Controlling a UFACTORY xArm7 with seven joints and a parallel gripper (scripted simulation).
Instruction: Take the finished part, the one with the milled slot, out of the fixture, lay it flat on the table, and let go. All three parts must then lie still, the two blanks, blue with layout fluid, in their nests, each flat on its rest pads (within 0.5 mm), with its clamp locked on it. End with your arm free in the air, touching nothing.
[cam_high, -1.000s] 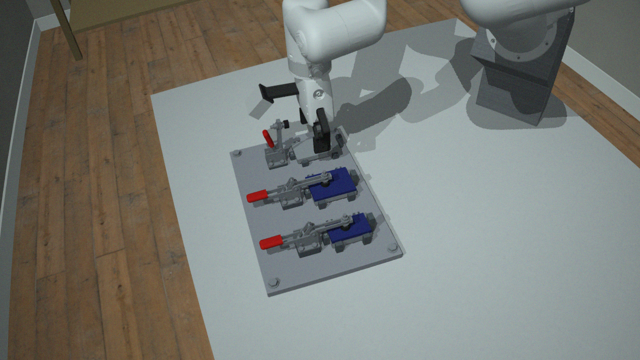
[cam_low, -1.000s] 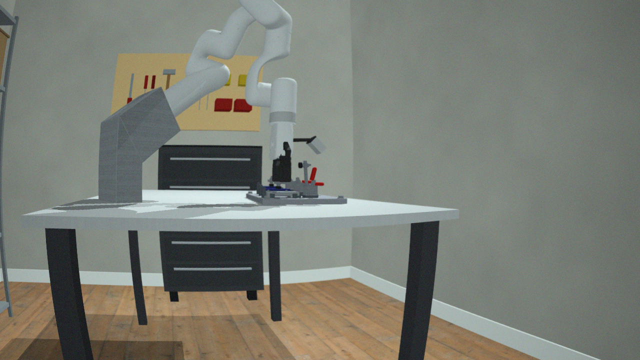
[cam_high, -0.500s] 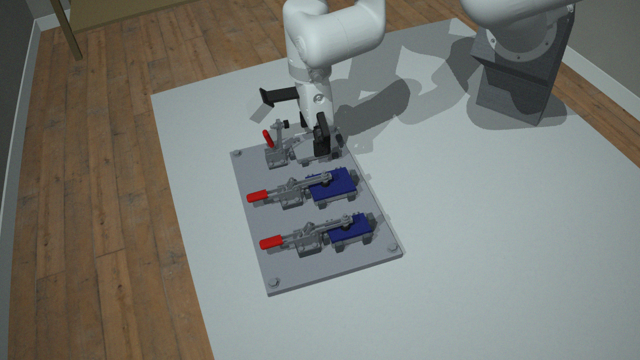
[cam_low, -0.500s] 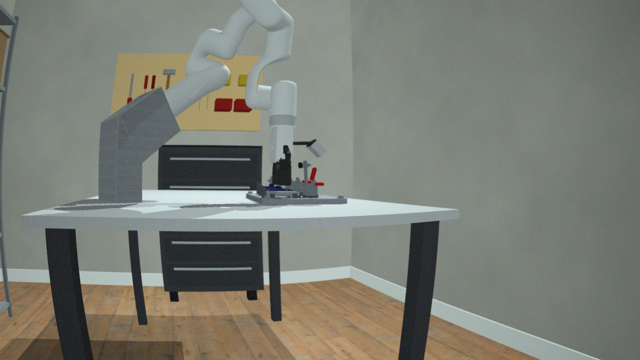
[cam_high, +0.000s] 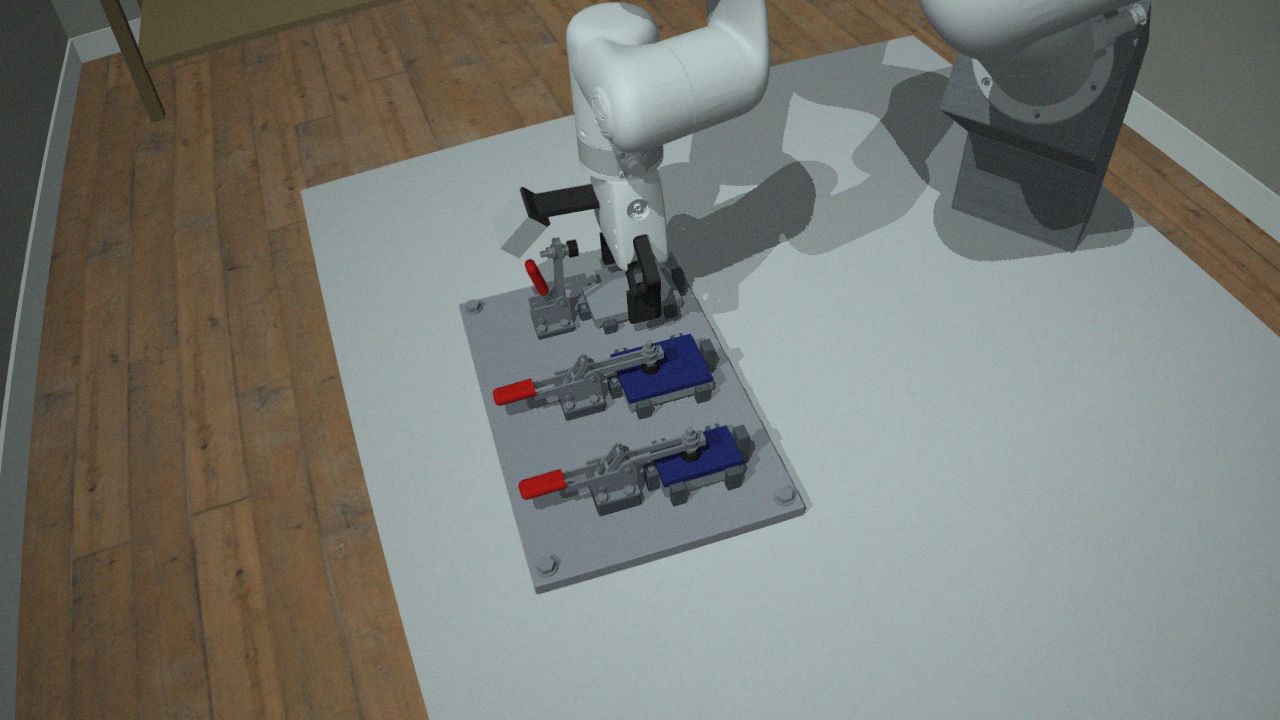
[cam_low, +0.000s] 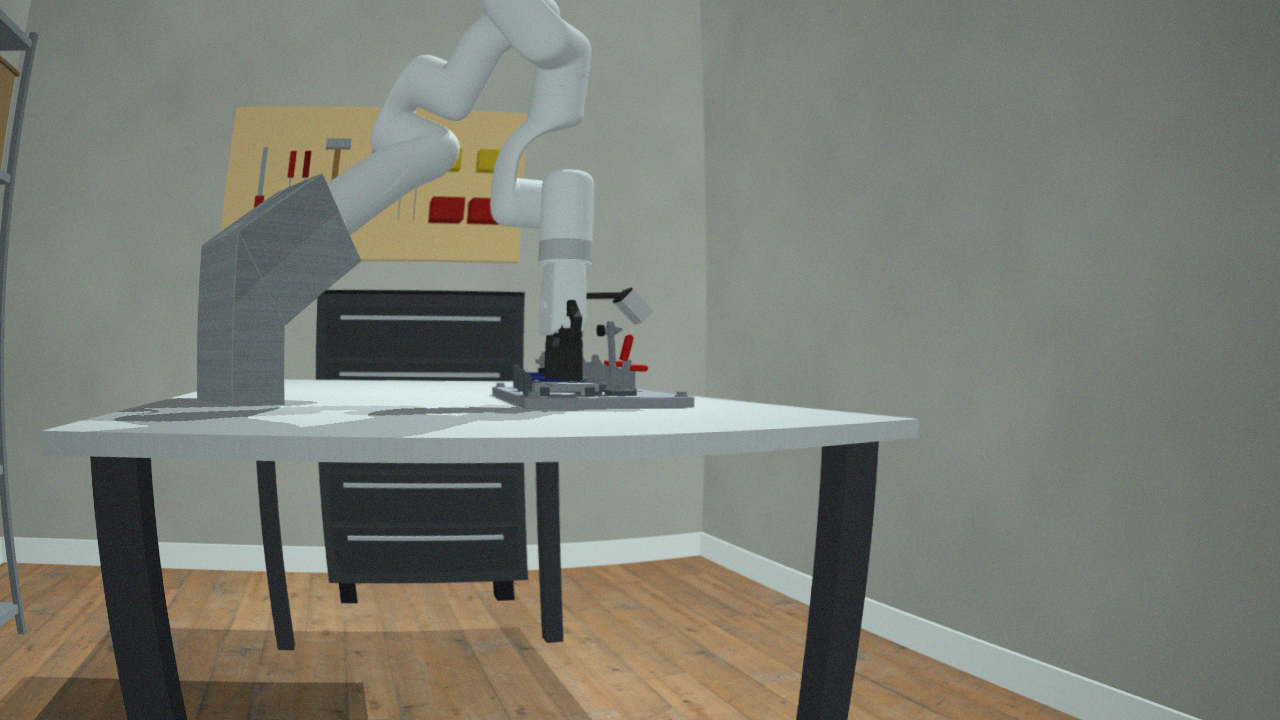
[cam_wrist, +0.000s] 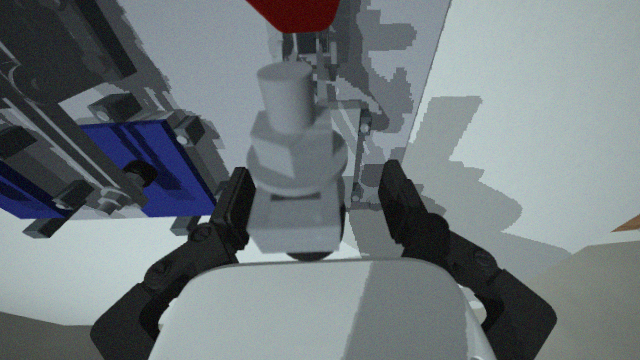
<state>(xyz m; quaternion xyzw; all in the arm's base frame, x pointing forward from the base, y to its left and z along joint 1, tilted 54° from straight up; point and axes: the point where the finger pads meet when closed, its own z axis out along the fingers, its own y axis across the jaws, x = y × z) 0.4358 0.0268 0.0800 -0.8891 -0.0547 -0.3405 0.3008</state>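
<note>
Now: hand 2 cm above the grey finished part and 1 cm past it. Round my hand: grey fixture plate (12 cm to the left, 4 cm below, 1 cm ahead); then toggle clamp (8 cm ahead, 3 cm to the left, 1 cm above).
</note>
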